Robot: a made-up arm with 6 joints.
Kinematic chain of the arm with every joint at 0, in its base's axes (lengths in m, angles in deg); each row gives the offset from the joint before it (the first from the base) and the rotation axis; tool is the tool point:
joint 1: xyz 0 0 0.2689 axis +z
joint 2: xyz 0 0 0 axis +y
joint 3: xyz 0 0 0.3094 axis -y
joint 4: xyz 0 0 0 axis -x
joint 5: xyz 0.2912 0 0 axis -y
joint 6: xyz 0 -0.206 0 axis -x
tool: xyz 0 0 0
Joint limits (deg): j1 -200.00..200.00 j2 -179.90..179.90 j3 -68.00..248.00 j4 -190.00..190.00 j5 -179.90..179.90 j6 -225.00..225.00
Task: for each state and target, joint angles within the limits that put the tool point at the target. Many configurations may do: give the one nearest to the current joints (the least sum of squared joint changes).
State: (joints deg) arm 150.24 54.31 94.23 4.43 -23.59 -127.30
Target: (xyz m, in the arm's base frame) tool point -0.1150 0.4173 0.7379
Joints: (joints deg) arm 131.98 42.46 82.39 19.94 -23.59 -127.30
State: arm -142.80 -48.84 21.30 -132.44 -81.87 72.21
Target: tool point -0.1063 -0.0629 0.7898
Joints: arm -164.41 -26.62 51.77 -98.94 -81.87 72.21
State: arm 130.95 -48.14 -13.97 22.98 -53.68 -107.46
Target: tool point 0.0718 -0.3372 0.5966
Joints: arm 72.30 -87.26 -20.58 33.93 -53.68 -107.46
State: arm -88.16 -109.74 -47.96 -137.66 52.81 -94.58
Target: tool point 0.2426 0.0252 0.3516
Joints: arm -120.56 -130.62 -45.92 -162.15 52.81 -94.58
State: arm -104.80 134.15 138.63 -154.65 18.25 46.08
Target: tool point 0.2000 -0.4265 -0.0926
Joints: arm -89.70 152.28 146.31 -163.76 18.25 46.08
